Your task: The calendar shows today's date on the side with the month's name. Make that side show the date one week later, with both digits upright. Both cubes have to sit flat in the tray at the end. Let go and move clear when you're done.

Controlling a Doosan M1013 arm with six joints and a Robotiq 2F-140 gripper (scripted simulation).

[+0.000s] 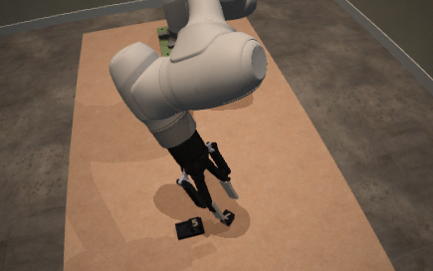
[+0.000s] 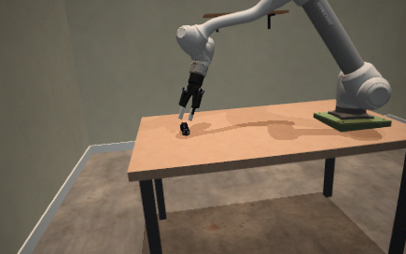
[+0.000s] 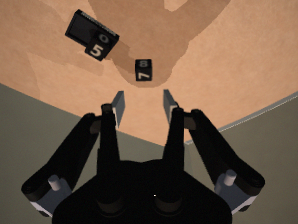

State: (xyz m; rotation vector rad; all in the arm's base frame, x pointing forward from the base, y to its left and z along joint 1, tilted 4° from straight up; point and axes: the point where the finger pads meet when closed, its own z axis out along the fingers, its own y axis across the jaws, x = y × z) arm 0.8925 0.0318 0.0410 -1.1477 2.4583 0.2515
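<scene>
The black cube is 9 cm below my hand, 1 cm to the left of it and 1 cm ahead of it.
</scene>
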